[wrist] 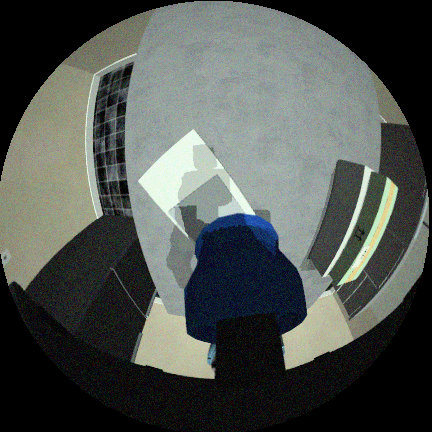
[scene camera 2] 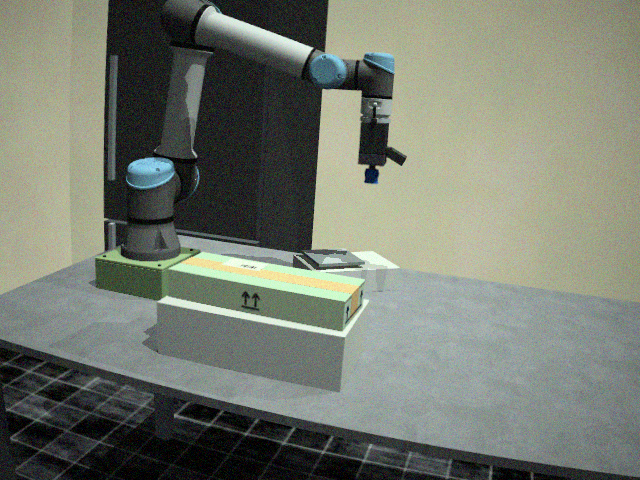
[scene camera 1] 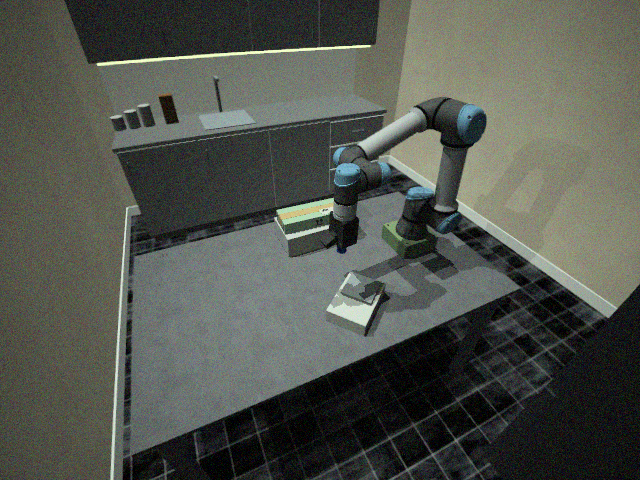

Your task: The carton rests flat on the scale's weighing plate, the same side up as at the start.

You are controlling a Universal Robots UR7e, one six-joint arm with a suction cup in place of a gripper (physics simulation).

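Places are measured from the arm's base along level axes (x right, y back, z down), in metres.
Where they show: hand, its tool point: [wrist: 237, 252] [scene camera 2: 371, 182] [scene camera 1: 341, 250]; arm's base, origin of its link: [scene camera 2: 150, 252] [scene camera 1: 410, 231].
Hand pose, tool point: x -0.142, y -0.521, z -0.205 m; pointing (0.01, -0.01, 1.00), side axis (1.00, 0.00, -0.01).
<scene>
Each offset is from my tool point to the top centre of the thing. "*": to the spot under its first point. Level surfaces: height alone.
The carton @[dy +0.142, dx +0.441, dz +0.121 m] [scene camera 1: 305, 217] [scene camera 2: 289, 305] [wrist: 370, 220], long and light green with an orange tape strip, lies flat on a white block @[dy +0.142, dx +0.437, dz +0.177 m] [scene camera 1: 310, 243] [scene camera 2: 248, 341] [wrist: 340, 195]. Its side arrows point up in scene camera 2. The scale @[dy +0.052, dx -0.052, dz +0.206 m] [scene camera 1: 348, 312] [scene camera 2: 379, 259] [wrist: 167, 172] is a white body with a grey weighing plate @[* dy +0.061, dx -0.033, dz +0.206 m] [scene camera 1: 356, 289] [scene camera 2: 332, 258] [wrist: 207, 192], standing apart from the block; no carton is on the plate. My gripper, a blue suction cup [scene camera 1: 341, 250] [scene camera 2: 371, 176] [wrist: 237, 227], is open, holds nothing, and hangs pointing down high above the table, clear of the carton and scale.
The arm's green base [scene camera 1: 405, 246] [scene camera 2: 129, 276] stands on the grey table @[dz +0.283 m] [scene camera 1: 222, 330] [scene camera 2: 491, 372], close to one end of the carton and block. A kitchen counter [scene camera 1: 294, 116] stands beyond the table. The arm's shadow falls across the scale.
</scene>
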